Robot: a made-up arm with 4 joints. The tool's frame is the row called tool.
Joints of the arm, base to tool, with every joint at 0 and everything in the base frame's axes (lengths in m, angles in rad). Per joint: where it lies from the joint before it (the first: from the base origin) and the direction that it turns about. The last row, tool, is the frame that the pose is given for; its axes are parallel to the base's.
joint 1: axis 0 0 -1 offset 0.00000 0.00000 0.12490
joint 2: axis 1 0 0 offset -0.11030 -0.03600 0.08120
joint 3: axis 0 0 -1 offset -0.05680 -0.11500 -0.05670
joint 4: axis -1 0 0 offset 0.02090 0.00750 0.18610
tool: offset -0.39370 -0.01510 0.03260
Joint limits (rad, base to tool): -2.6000..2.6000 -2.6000..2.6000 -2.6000..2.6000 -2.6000..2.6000
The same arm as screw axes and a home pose.
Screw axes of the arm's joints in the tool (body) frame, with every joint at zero. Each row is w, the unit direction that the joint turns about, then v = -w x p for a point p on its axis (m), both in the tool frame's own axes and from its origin. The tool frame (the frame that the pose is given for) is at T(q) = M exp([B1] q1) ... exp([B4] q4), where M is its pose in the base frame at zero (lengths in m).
B1 = (0, 0, -1, -0.1586, 0.5399, 0)
B2 = (1, 0, 0, 0, -0.162, -0.1226)
B3 = (0, 0, -1, -0.0076, 0.3728, 0)
B4 = (-1, 0, 0, 0, 0.0326, 0.0151)
M =
1 0 0 -0.5399
0 1 0 -0.1586
0 0 1 0.3681
0 0 0 1
Joint limits (deg, base to tool): -148.97..148.97 -148.97..148.97 -148.97..148.97 -148.97..148.97

